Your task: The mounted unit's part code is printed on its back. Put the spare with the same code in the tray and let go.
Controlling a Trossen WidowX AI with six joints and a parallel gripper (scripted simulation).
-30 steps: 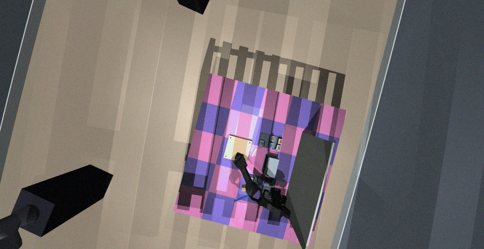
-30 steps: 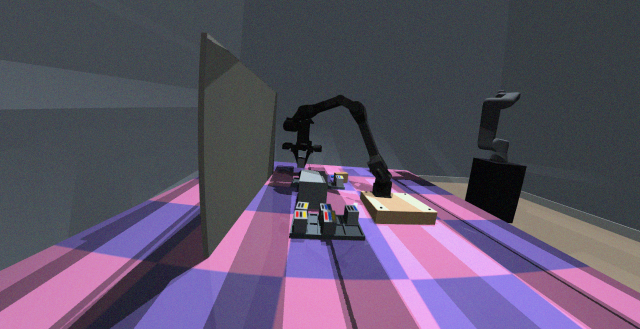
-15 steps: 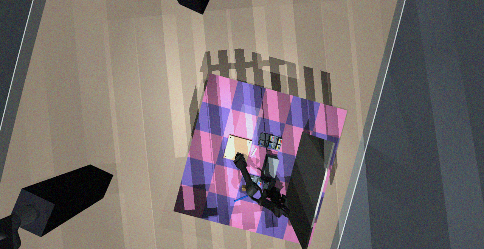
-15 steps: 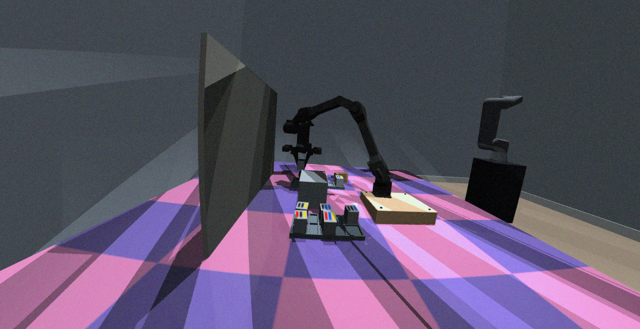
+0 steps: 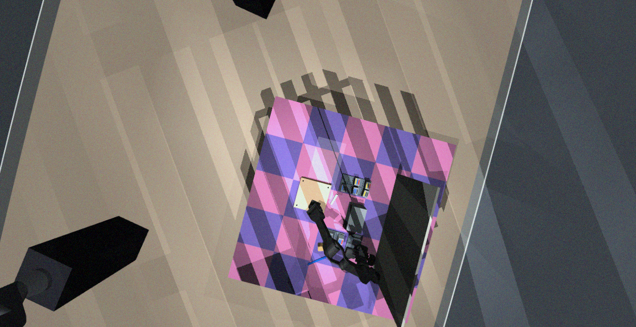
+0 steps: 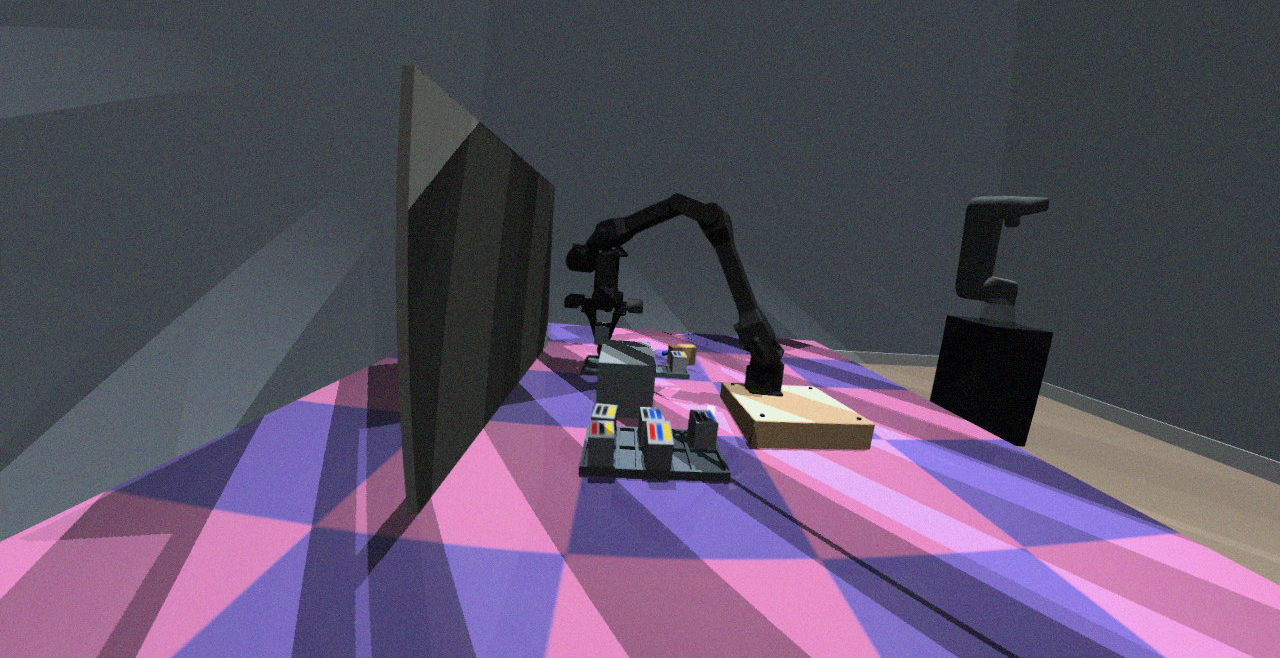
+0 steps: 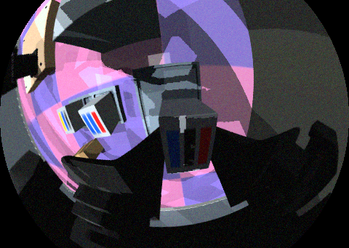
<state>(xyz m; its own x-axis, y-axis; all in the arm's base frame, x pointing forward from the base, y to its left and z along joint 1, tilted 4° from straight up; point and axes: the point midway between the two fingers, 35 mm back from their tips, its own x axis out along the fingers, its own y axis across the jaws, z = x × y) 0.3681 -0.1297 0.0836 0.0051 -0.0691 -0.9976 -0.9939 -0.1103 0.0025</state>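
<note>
My gripper tip is 70 mm above the grey-rimmed tray and 10 mm past it. The rest, counted from my gripper tip: brown block (200 mm behind, 100 mm to the right, 50 mm below); then grey mounted unit (190 mm to the left, 90 mm behind, 20 mm below); then striped spare (190 mm behind, 30 mm below, 10 mm to the right).
</note>
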